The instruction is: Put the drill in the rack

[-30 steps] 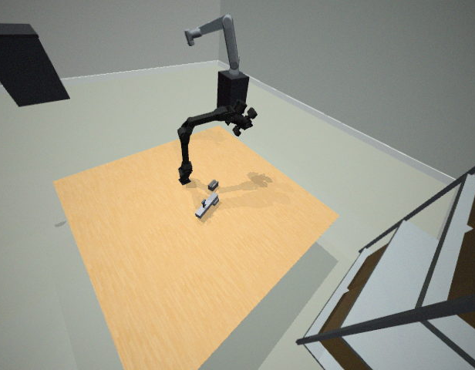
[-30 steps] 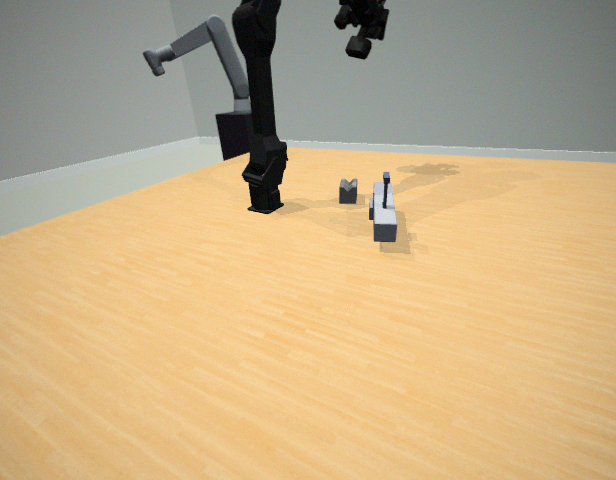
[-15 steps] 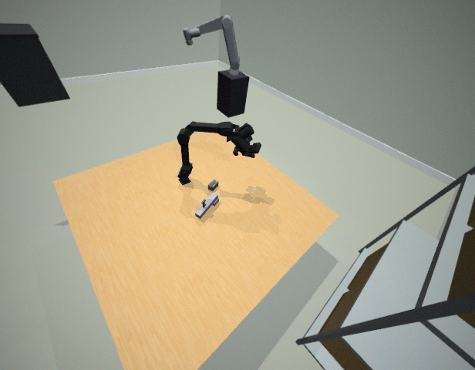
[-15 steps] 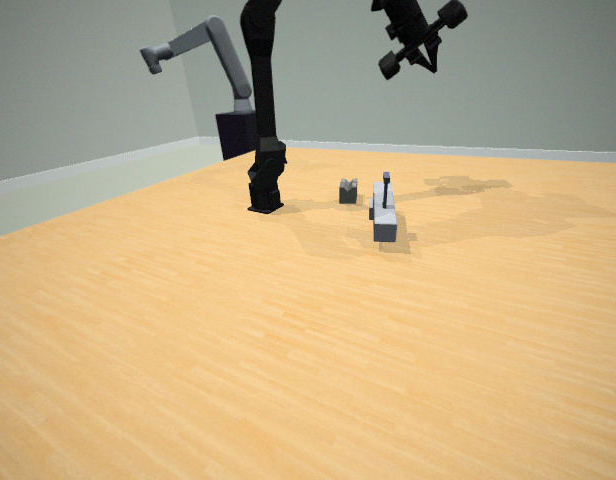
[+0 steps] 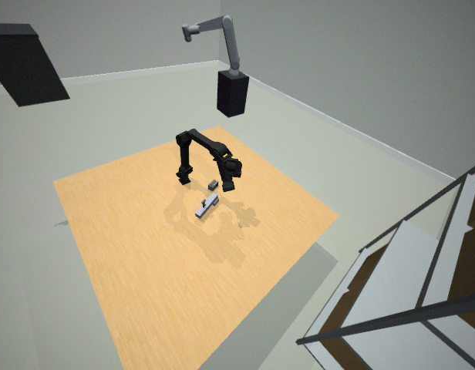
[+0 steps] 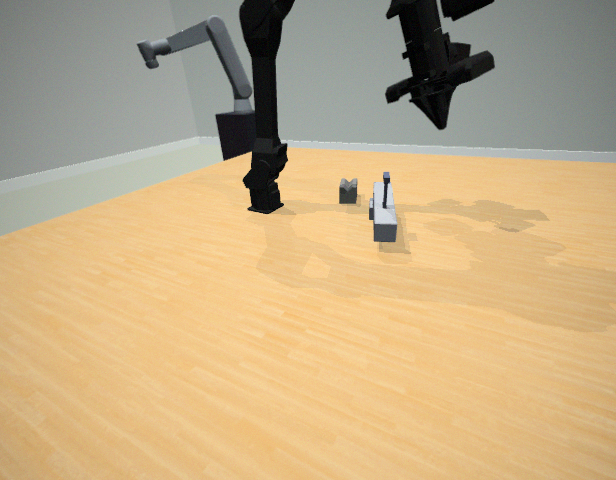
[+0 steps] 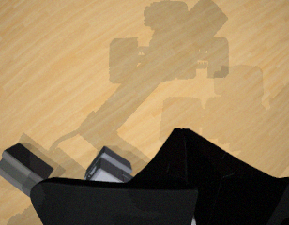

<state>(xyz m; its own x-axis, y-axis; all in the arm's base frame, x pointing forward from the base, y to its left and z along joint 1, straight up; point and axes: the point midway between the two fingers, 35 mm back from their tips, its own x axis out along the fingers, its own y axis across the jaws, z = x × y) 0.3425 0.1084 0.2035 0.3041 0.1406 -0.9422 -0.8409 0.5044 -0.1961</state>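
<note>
Now: the dark key 140 mm to the right of my gripper tip, 90 mm below it and 50 mm behind it. Round my gripper tip: rack 200 mm behind, 150 mm below, 20 mm to the left; drill 130 mm below, 90 mm to the right, 70 mm behind; light grey block 140 mm below, 110 mm to the right, 70 mm behind.
</note>
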